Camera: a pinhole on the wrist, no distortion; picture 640 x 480 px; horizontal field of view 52.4 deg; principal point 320.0 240.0 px. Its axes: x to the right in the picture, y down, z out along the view. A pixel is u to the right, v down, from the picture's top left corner.
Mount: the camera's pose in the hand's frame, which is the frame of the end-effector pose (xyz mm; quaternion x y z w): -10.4 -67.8 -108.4 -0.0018 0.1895 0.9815 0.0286
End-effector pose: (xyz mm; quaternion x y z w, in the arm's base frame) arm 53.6 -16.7 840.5 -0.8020 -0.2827 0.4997 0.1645
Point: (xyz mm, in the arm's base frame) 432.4 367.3 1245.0
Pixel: behind the camera
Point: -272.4 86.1 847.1
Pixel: outside the picture
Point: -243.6 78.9 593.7
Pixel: 113.5 425.9
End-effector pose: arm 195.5 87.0 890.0 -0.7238 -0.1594 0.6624 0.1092
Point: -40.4 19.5 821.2
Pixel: 269.7 247.1
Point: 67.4 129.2 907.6
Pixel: 309.6 464.6
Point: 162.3 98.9 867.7
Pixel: 188.1 213.7
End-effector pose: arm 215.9 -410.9 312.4 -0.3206 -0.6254 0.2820 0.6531
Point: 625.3 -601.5 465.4
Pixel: behind the camera
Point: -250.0 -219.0 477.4
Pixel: 42.5 425.9
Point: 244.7 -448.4 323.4
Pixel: 401.3 206.1
